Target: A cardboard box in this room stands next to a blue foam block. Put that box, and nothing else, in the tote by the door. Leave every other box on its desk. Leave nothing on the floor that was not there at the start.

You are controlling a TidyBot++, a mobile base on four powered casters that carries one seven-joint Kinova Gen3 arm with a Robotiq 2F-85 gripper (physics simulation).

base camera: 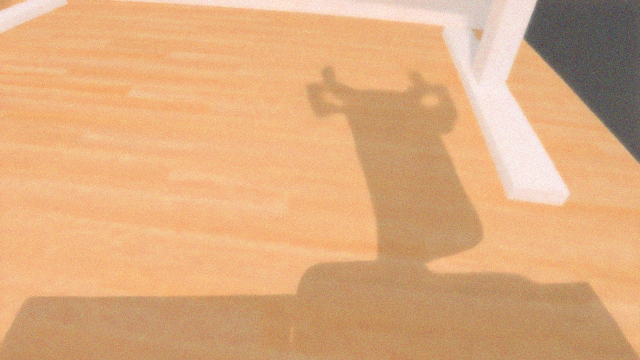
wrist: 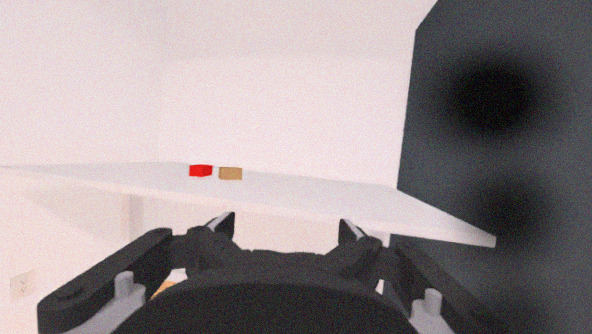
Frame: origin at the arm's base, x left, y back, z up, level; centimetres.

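Seen in the pictures: gripper, fingertip midpoint: (wrist: 286, 226).
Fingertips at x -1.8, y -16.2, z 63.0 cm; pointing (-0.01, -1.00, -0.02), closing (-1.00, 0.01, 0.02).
Observation:
A point is followed by its place in that frame.
A small brown cardboard box (wrist: 230, 173) @(x 24.1, y -83.3, z 58.1 cm) stands on a white desk (wrist: 320, 196) @(x -12.8, y -65.0, z 55.4 cm) in the wrist view. A red block (wrist: 200, 170) @(x 37.7, y -84.4, z 58.1 cm) stands just left of it on the same desk, with a narrow gap between them. A blue foam block does not show in either view, nor does the tote. My gripper (wrist: 286, 226) @(x -1.8, y -16.2, z 63.0 cm) is open and empty, and in the wrist view its fingertips show below the box and the desk's front edge. In the base camera view the gripper's shadow falls on the floor.
A white desk leg with a long foot (base camera: 525, 145) @(x -36.9, y -55.0, z -37.1 cm) stands on the wooden floor (base camera: 200, 150) @(x 14.0, y -56.6, z -39.6 cm) at the right of the base camera view. Part of another white foot (base camera: 30, 12) @(x 73.9, y -120.6, z -37.9 cm) shows at the upper left. A dark grey wall (wrist: 540, 165) @(x -57.1, y -40.9, z 71.6 cm) (base camera: 590, 60) @(x -63.6, y -79.9, z -32.0 cm) rises on the right.

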